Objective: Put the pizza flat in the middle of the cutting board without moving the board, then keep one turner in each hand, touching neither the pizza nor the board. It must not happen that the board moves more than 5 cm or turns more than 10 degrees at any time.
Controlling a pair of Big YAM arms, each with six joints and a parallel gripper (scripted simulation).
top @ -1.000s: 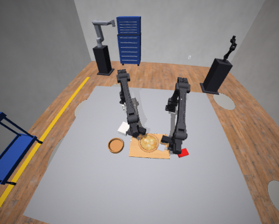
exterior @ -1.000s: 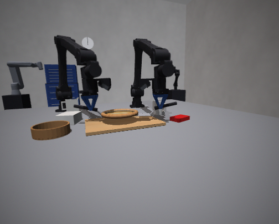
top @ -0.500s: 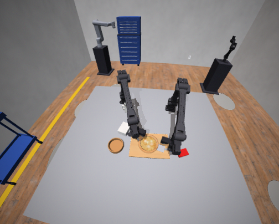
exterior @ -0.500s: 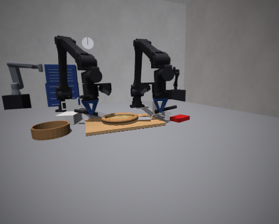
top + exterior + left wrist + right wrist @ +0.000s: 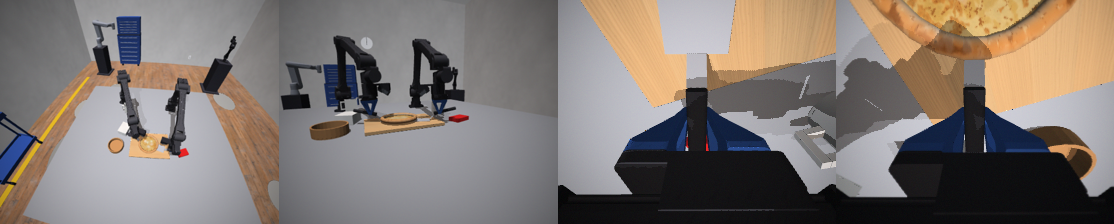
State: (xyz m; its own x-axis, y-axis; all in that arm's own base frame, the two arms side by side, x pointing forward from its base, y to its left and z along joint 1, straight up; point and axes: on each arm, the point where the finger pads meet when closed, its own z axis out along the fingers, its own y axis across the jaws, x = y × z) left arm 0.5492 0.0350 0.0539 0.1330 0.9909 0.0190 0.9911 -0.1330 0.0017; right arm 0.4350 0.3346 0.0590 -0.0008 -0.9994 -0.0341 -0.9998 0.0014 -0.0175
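The pizza is 14 cm to the left of my right hand, 3 cm below it and 3 cm ahead of it. From my right hand the other things lie so: wooden cutting board (15 cm to the left, 5 cm below, 3 cm ahead); then wooden bowl (16 cm to the right, 10 cm ahead, 5 cm below).
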